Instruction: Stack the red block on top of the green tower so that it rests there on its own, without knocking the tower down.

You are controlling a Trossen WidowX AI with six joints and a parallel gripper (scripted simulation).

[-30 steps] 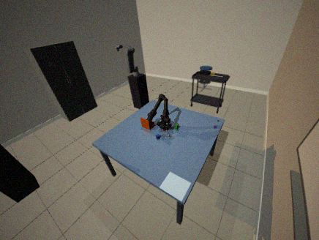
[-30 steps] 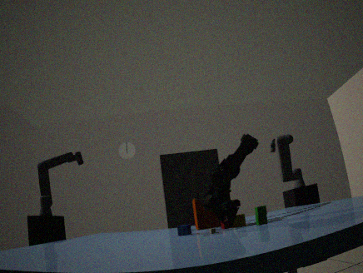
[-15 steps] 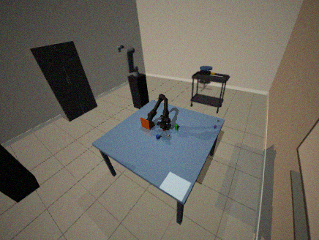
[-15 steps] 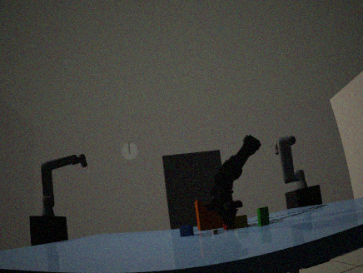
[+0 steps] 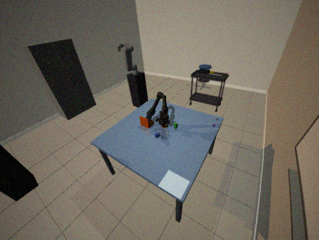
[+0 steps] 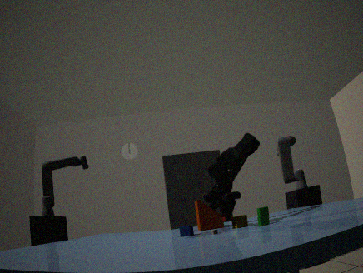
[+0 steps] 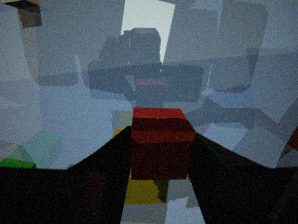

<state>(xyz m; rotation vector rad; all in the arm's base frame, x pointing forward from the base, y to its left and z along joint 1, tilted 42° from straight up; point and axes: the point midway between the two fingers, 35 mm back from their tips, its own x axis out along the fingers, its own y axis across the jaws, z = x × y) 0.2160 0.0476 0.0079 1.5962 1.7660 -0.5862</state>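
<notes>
Right now the yellow block is 50 mm to the left of my gripper tip and 20 mm below it. Round my gripper tip: purple piece: 550 mm ahead, 390 mm to the left, 30 mm below; red block: 10 mm above; blue block: 160 mm to the right, 20 mm below, 20 mm ahead.
</notes>
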